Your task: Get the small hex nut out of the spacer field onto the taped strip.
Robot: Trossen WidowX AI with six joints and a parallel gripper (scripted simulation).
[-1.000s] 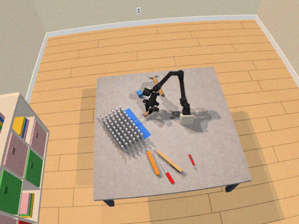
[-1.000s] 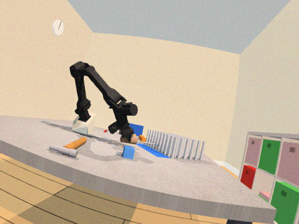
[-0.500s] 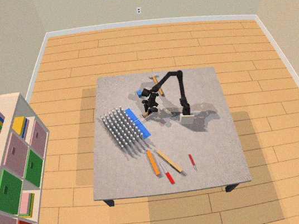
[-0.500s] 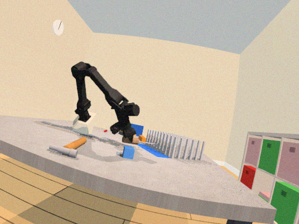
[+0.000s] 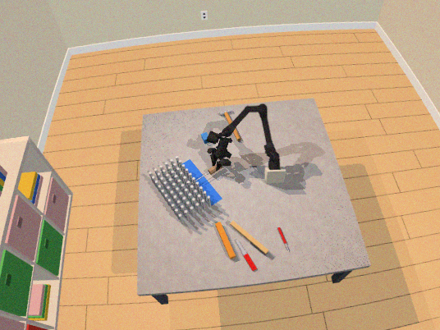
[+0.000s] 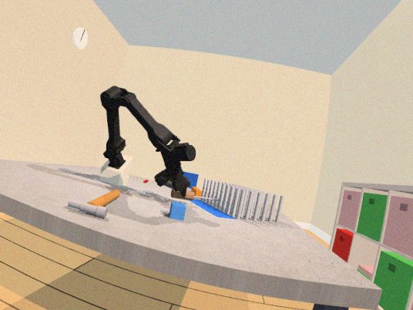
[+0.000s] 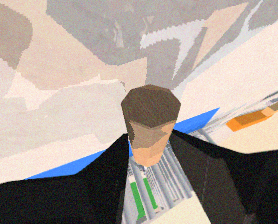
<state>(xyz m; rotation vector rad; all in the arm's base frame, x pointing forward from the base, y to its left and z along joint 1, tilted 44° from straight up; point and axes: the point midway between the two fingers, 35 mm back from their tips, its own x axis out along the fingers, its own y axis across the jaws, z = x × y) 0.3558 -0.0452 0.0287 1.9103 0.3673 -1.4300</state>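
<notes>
Right now the blue taped strip is 9 cm ahead of my gripper tip, 7 cm to the left of it and 4 cm below it. The rest, counted from my gripper tip: orange bar (46 cm to the left, 7 cm behind, 2 cm below); then blue cube (26 cm to the right, 8 cm ahead, 2 cm below); then hook tool (8 cm ahead, 6 cm to the left, 1 cm below).
</notes>
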